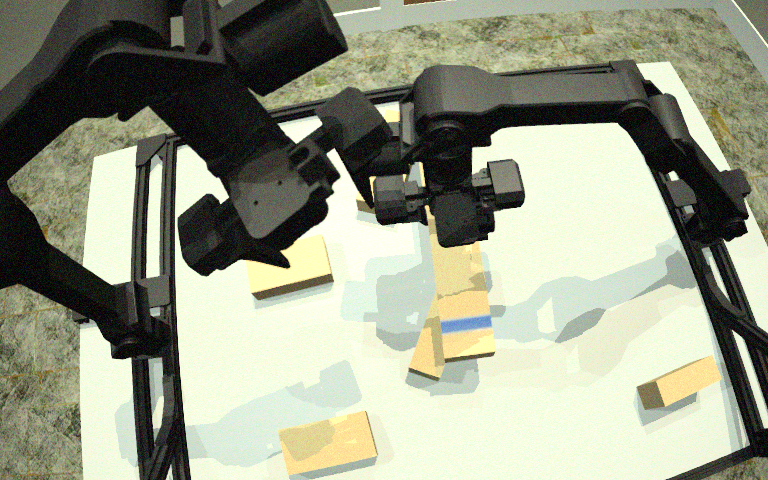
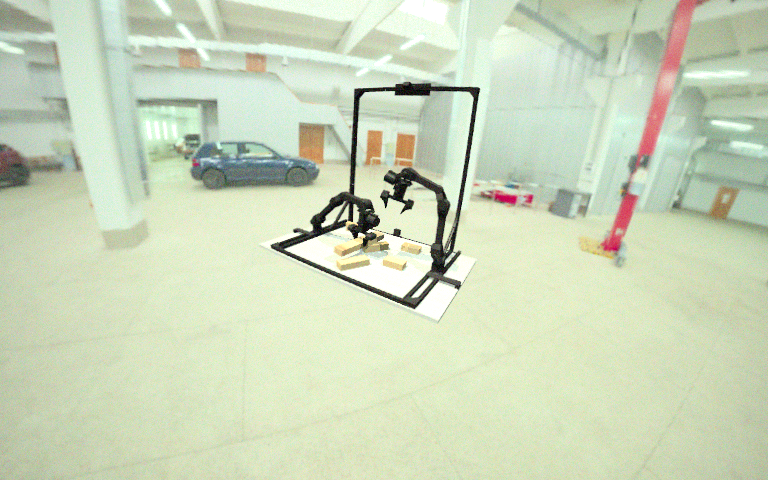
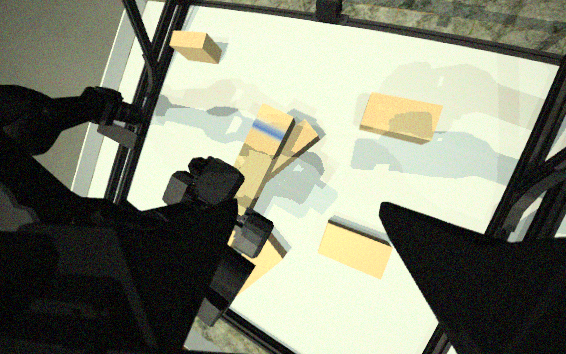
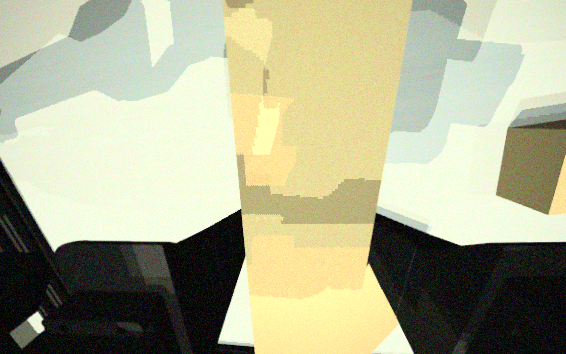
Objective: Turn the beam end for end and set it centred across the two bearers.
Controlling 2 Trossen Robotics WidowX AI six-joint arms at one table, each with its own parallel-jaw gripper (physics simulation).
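Places are measured from the left arm's base along level axes (x ahead, y up, z right), in metres.
Where they show: left gripper, fingertip midpoint: (image 1: 329, 235) (image 2: 393, 211) (image 3: 308, 206); right gripper, fingertip midpoint: (image 2: 360, 244) (image 3: 238, 203) (image 4: 301, 211); left arm's base, link origin: (image 1: 151, 337) (image 2: 437, 270); right arm's base, link origin: (image 1: 701, 229) (image 2: 317, 231) (image 3: 136, 116).
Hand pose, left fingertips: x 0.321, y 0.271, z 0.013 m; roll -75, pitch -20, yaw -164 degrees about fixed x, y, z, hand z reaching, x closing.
Observation:
Each offset is from my left fingertips to the top centre of the thing. "pt": to the spot under its first point. Level surfaces: height alone.
The beam @[dx +0.151, dy -0.187, dz -0.088 m] (image 1: 462, 286) (image 3: 260, 154) (image 4: 317, 123) is a long pale wooden plank with a blue band @[pt dx +0.134, dy -0.190, dz +0.064 m] (image 1: 466, 324) (image 3: 268, 129) near its near end. It hangs slanted over a second wooden piece @[dx +0.118, dy -0.246, dz +0.033 m] (image 1: 426, 354) (image 3: 300, 138) that crosses under it. My right gripper (image 1: 451, 224) (image 3: 238, 203) (image 2: 368, 236) is shut on the beam near its far end, just above the table. My left gripper (image 1: 239, 250) (image 2: 397, 200) is open and empty, high above the table's left side. Two flat wooden blocks, one @[dx -0.087, dy -0.252, dz -0.087 m] (image 1: 292, 267) (image 3: 355, 250) under the left gripper and one @[dx -0.069, dy -0.252, dz +0.175 m] (image 1: 330, 445) (image 3: 400, 117) near the front, lie apart on the white table.
A further wooden piece @[pt dx +0.041, dy -0.267, dz -0.163 m] (image 1: 365, 205) shows under the right arm. A black frame (image 1: 168, 238) (image 2: 354, 157) edges the white table @[dy -0.290 m] (image 1: 549, 419).

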